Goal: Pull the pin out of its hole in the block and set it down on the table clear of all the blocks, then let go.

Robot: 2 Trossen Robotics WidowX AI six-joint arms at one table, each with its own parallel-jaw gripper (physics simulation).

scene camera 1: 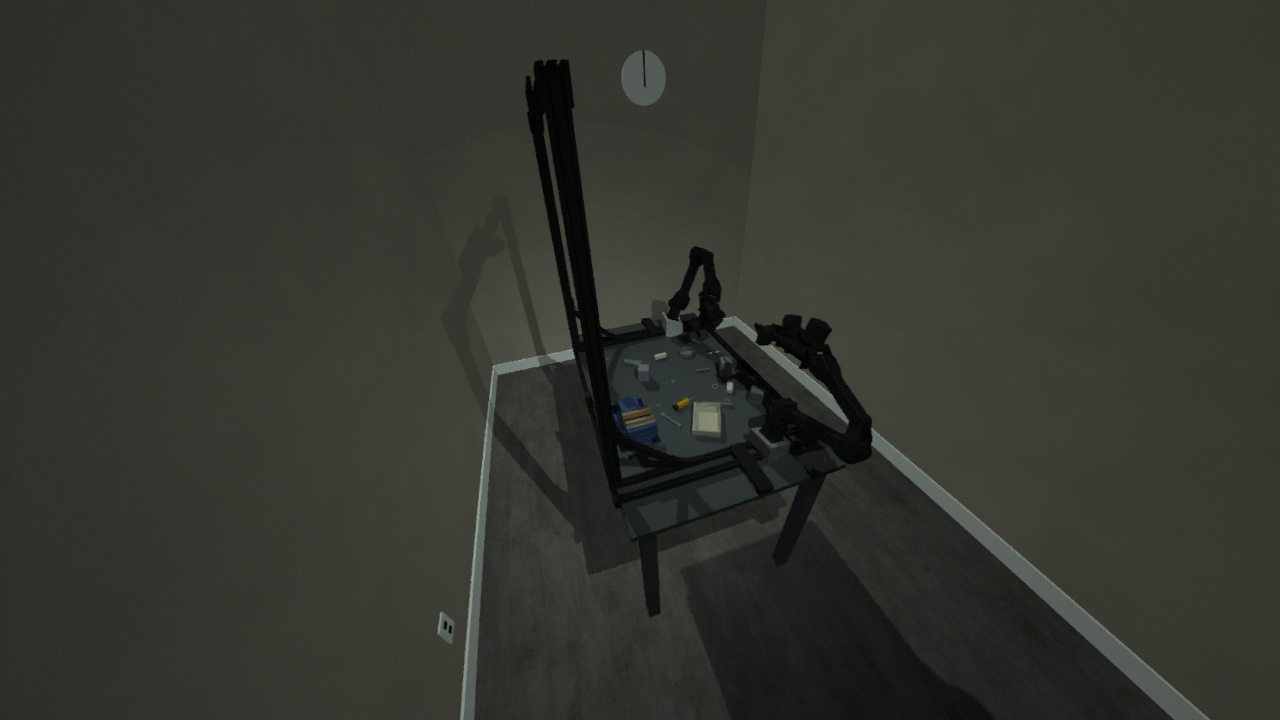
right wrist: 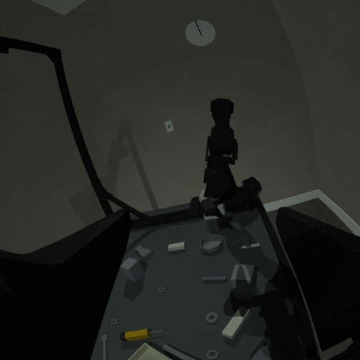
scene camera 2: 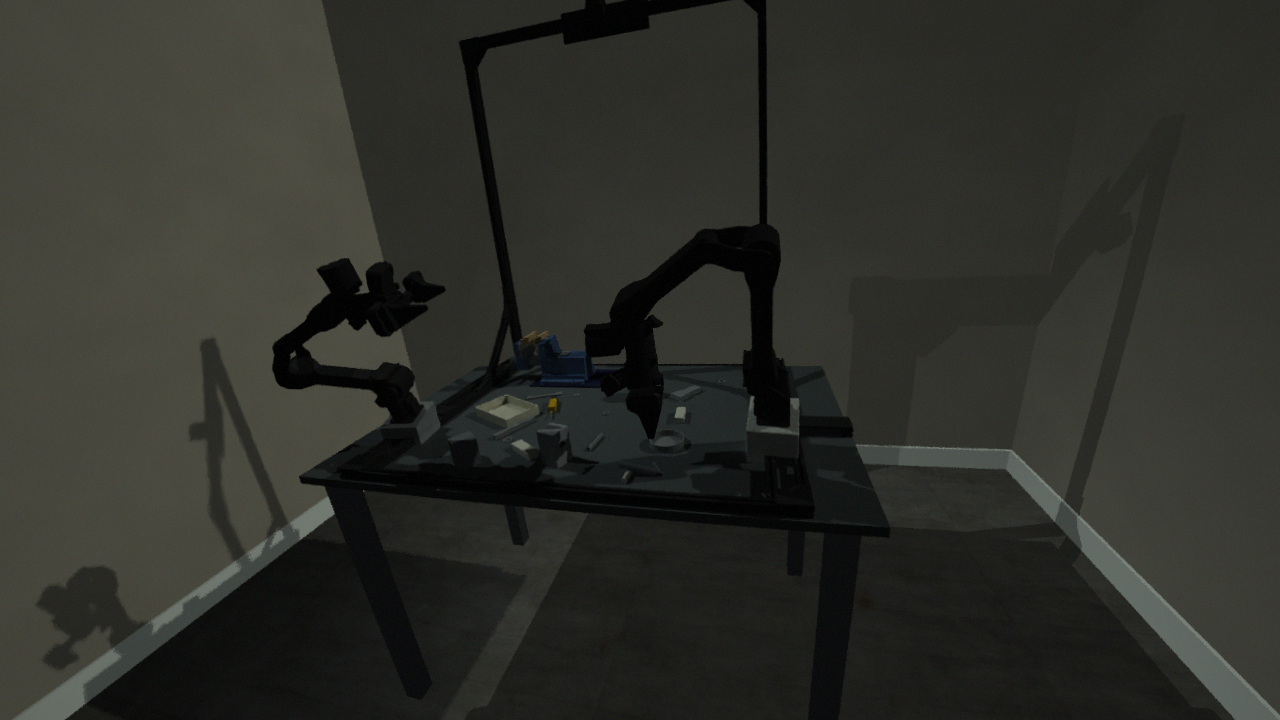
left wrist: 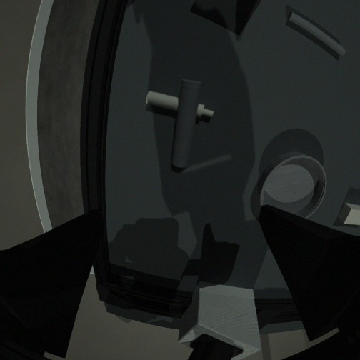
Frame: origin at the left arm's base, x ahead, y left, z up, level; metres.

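Seen in the pictures: left gripper, fingertip midpoint: [scene camera 1: 706, 333] [scene camera 2: 652, 430]; right gripper, fingertip midpoint: [scene camera 1: 763, 324] [scene camera 2: 436, 297]; left arm's base at its link origin: [scene camera 1: 672, 317] [scene camera 2: 773, 413]; right arm's base at its link origin: [scene camera 1: 771, 435] [scene camera 2: 407, 414].
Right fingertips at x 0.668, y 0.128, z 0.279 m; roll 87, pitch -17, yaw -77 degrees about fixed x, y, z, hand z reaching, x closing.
Offsets run from my right fingertips to a thing's middle.
The pin, a grey cylinder [left wrist: 186, 125], lies across a pale stepped rod {dx -0.396, dy +0.010, dz -0.363 m} [left wrist: 162, 101] [scene camera 2: 627, 476] [right wrist: 254, 245] in the left wrist view. My left gripper [left wrist: 183, 216] [scene camera 2: 651, 435] is open, its fingers wide apart and clear of the pin. My right gripper [scene camera 2: 434, 298] is open and empty, high above the table. A grey block {dx -0.220, dy -0.010, dz -0.330 m} [scene camera 2: 553, 445] [right wrist: 243, 275] stands near the table's edge, apart from the pin. Another grey block {dx -0.294, dy -0.373, dz -0.340 m} [right wrist: 132, 269] [scene camera 1: 643, 372] stands farther off. I cannot tell which block has the hole.
A round grey dish [left wrist: 325, 182] [right wrist: 211, 250] sits beside the pin. A darker block {dx -0.014, dy +0.035, dz -0.340 m} [scene camera 2: 462, 449] stands near the table edge. A cream tray {dx +0.041, dy -0.202, dz -0.357 m} [scene camera 1: 707, 435], a yellow screwdriver {dx -0.077, dy -0.249, dz -0.361 m} [scene camera 1: 682, 404] [right wrist: 137, 334] and a blue vise-like fixture {dx +0.020, dy -0.480, dz -0.294 m} [scene camera 2: 565, 364] are farther away.
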